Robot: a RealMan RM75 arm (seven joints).
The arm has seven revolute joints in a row. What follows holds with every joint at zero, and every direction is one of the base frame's. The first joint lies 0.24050 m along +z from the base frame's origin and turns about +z. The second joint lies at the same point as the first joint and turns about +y. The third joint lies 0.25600 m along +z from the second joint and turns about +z. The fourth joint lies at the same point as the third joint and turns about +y. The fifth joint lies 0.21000 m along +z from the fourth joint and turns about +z. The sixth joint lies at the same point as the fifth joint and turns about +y. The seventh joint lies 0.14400 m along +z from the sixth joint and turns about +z. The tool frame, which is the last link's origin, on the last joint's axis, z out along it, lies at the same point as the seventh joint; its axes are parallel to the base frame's.
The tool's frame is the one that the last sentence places.
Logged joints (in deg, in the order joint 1, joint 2, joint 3, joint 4, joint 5, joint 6, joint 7), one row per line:
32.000, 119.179, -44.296, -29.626, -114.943, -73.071, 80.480
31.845, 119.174, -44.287, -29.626, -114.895, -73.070, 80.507
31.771, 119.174, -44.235, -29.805, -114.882, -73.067, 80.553
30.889, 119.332, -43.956, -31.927, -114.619, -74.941, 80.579
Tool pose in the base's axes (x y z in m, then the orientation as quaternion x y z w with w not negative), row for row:
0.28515, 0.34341, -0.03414, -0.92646, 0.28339, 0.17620, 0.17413
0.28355, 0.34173, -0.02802, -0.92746, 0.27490, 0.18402, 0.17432
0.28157, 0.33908, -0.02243, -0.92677, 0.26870, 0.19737, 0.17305
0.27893, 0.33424, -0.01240, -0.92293, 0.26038, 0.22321, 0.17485
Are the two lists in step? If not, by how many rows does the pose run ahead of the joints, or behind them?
The pose runs 2 rows ahead of the joints: the pose in row i belongs to the joints in row i + 2.
